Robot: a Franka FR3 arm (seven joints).
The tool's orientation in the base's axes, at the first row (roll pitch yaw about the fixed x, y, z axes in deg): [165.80, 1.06, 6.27]
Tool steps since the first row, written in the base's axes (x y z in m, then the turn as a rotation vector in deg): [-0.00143, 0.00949, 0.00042, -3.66, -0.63, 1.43]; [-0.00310, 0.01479, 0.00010, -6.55, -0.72, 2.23]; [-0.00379, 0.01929, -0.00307, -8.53, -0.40, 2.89]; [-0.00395, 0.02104, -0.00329, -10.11, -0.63, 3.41]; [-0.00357, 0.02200, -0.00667, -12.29, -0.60, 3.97]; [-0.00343, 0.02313, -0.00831, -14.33, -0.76, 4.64]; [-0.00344, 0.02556, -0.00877, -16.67, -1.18, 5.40]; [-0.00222, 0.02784, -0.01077, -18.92, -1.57, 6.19]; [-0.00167, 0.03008, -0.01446, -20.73, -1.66, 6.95]
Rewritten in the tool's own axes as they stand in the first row. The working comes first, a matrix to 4 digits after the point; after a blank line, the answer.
The tool's axes in the first row as the columns of a matrix, in the base's axes (used below as rounded here):
[0.9938, 0.1104, 0.0090]
[0.1092, -0.9632, -0.2458]
[-0.0185, 0.2453, -0.9693]

[-0.00039, -0.00920, -0.00275, -3.73, 0.55, -1.26]; [-0.00147, -0.01456, -0.00376, -6.63, 0.52, -2.04]; [-0.00160, -0.01975, -0.00180, -8.57, 0.15, -2.78]; [-0.00157, -0.02151, -0.00202, -10.18, 0.33, -3.24]; [-0.00102, -0.02322, 0.00103, -12.35, 0.19, -3.81]; [-0.00073, -0.02470, 0.00234, -14.41, 0.29, -4.44]; [-0.00047, -0.02715, 0.00219, -16.80, 0.62, -5.09]; [0.00103, -0.02970, 0.00358, -19.09, 0.94, -5.78]; [0.00189, -0.03270, 0.00661, -20.91, 1.02, -6.52]
